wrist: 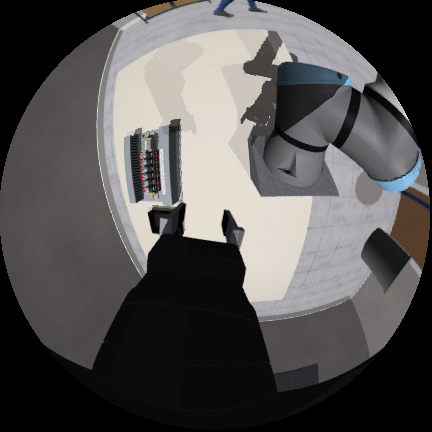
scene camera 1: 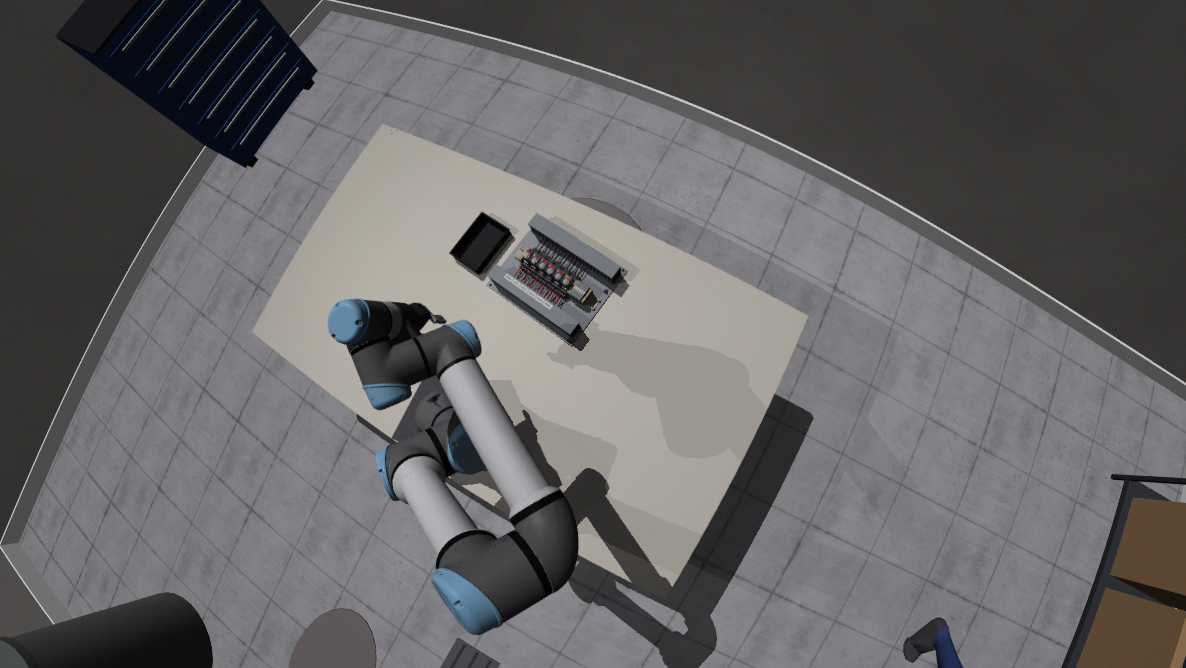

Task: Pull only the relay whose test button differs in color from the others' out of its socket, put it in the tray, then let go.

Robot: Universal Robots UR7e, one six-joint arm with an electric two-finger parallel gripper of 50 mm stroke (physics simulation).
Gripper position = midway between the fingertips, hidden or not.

Observation:
I see my gripper [wrist: 203, 213] and a grey panel [scene camera 1: 583, 314].

